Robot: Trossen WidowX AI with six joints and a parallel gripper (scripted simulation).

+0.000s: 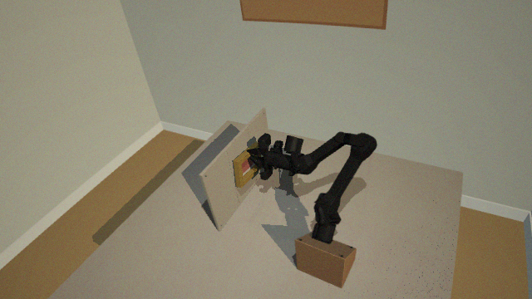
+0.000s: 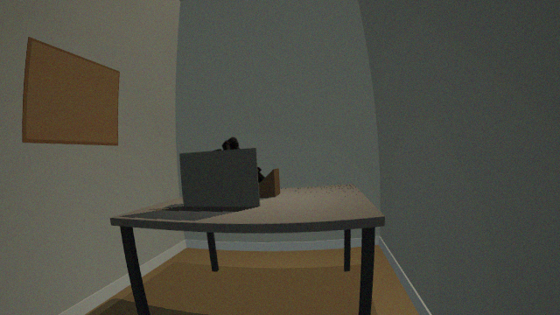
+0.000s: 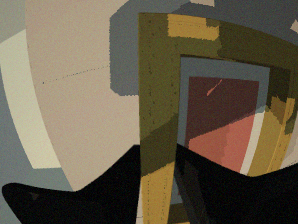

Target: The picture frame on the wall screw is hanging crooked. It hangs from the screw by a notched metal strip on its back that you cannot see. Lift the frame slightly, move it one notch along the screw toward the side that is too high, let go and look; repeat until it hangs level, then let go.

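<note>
Right now the picture frame is 10 mm to the left of my gripper tip and 50 mm below it. From my gripper tip the other things lie so: wall panel (20 mm ahead, 20 mm to the left, 70 mm below).
</note>
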